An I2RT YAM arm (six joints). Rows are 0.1 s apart.
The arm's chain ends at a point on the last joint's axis. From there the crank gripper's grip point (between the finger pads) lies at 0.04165 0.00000 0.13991 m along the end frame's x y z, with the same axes.
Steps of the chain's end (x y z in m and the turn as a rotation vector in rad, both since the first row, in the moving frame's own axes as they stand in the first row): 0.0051, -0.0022, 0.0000, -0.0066, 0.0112, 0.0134; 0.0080, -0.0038, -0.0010, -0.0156, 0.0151, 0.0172; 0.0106, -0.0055, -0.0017, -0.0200, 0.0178, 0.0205; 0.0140, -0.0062, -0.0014, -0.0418, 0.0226, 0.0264; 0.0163, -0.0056, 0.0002, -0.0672, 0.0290, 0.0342
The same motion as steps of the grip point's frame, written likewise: 0.0067, -0.0007, -0.0005, -0.0066, 0.0112, 0.0134; 0.0101, -0.0009, -0.0017, -0.0156, 0.0151, 0.0172; 0.0130, -0.0018, -0.0025, -0.0200, 0.0178, 0.0205; 0.0171, 0.0008, -0.0025, -0.0418, 0.0226, 0.0264; 0.0202, 0.0052, -0.0014, -0.0672, 0.0290, 0.0342
